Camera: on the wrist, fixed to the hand. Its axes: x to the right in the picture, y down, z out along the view.
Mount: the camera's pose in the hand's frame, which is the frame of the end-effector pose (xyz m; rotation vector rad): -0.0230 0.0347 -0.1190 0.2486 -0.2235 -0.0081
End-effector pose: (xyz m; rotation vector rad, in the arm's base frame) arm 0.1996 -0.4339 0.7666 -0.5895 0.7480 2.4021
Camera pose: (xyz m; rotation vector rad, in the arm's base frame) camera 0.2240 -0.5400 0.7031 -0.2192 0.9232 2.2724
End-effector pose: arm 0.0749 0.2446 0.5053 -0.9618 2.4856 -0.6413
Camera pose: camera 0.0118 0.3158 0.5880 -0.8957 2.1493 -0.7784
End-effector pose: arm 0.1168 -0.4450 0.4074 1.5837 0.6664 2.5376
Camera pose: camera 0.0294 -0.5210 0.3577 1.8991 0.9868 2.2955
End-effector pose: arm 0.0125 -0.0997 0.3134 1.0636 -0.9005 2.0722
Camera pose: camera -0.0534 -0.0299 0.2317 1.4504 -0.7535 2.1275
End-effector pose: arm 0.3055 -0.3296 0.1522 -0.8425 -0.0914 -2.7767
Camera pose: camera 0.2683 -0.3737 0.0401 -1.0797 -0.4686 -2.5948
